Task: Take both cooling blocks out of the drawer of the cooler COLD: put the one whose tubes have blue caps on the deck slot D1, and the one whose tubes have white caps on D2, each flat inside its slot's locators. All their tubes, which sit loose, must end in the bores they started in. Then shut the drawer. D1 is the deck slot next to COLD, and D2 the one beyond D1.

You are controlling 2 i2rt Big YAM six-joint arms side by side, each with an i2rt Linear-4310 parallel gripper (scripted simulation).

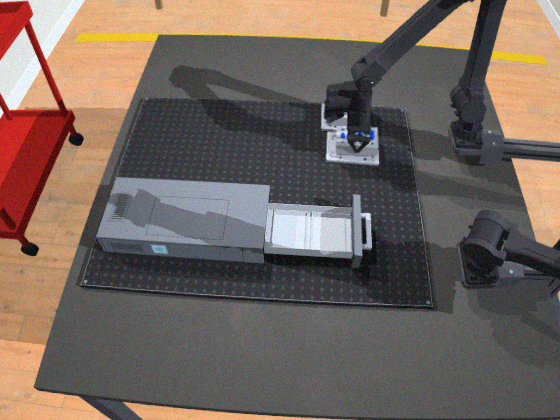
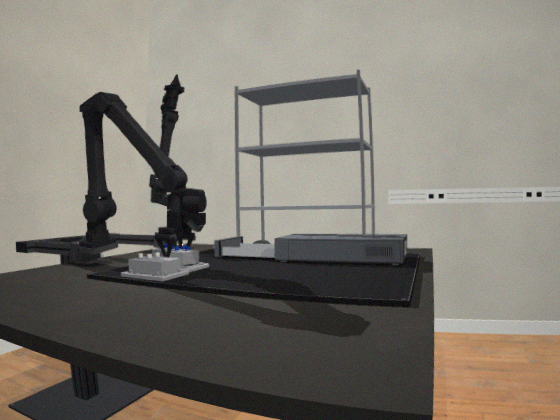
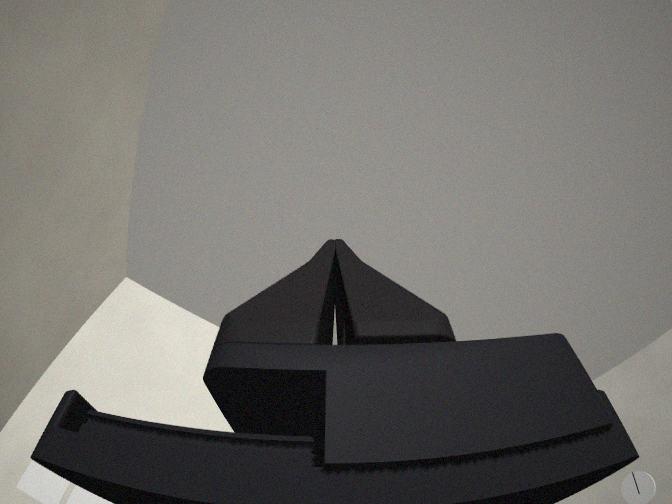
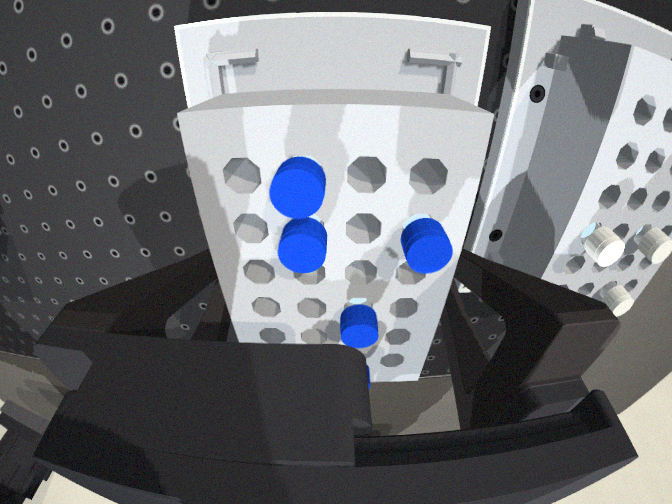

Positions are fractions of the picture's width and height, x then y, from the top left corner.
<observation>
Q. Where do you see a slot D1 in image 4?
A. At 0.44,0.11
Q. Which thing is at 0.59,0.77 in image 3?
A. The left gripper.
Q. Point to a cooler COLD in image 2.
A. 0.61,0.59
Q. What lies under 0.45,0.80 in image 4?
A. The right gripper.
</observation>
